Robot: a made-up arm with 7 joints.
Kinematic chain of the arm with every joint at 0, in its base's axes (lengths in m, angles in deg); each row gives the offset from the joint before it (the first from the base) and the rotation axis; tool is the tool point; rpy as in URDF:
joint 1: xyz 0 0 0.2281 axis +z
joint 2: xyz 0 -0.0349 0.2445 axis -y
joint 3: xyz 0 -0.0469 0.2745 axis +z
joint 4: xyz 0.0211 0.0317 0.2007 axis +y
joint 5: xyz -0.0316 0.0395 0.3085 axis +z
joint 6: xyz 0 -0.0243 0.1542 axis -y
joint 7: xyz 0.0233 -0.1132 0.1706 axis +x
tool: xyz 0 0 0 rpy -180 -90 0
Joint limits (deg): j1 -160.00..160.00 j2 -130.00..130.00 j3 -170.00..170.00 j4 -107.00..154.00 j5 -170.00..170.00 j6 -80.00..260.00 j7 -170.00..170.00
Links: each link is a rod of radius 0.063 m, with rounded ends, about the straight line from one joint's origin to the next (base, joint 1, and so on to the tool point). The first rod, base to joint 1, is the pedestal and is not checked.
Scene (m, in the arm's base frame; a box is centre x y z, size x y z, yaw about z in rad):
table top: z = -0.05
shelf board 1: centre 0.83 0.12 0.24 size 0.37 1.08 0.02 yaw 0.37
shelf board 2: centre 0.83 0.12 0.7 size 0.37 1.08 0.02 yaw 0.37
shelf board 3: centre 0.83 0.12 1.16 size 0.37 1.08 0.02 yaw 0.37
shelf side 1: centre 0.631 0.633 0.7 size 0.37 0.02 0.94 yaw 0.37
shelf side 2: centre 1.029 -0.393 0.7 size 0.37 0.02 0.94 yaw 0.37
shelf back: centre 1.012 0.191 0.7 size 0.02 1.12 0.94 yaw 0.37
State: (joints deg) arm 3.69 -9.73 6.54 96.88 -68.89 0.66 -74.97
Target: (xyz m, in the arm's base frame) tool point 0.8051 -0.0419 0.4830
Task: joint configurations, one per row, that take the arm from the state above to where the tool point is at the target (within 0.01 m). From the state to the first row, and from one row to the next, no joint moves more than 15 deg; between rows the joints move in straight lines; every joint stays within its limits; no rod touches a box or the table.
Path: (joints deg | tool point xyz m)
1: 0.72 2.83 7.36 108.75 -66.51 -2.66 -74.97 | 0.6414 -0.0005 0.9144
2: -2.24 15.40 8.19 120.62 -64.14 -5.98 -74.97 | 0.5343 -0.0379 0.9029
3: -5.01 4.40 6.08 130.61 -62.18 -7.94 -74.97 | 0.5627 -0.1035 0.6828
4: -7.78 -6.59 3.97 140.60 -60.22 -9.90 -74.97 | 0.5051 -0.1583 0.4830
5: -4.91 -15.32 3.53 129.08 -62.70 -6.60 -74.97 | 0.6134 -0.1280 0.4914
6: -2.04 -24.06 3.08 117.56 -65.19 -3.30 -74.97 | 0.7142 -0.0890 0.4912
7: 0.82 -32.79 2.64 106.03 -67.67 0.01 -74.97 | 0.8051 -0.0419 0.4831

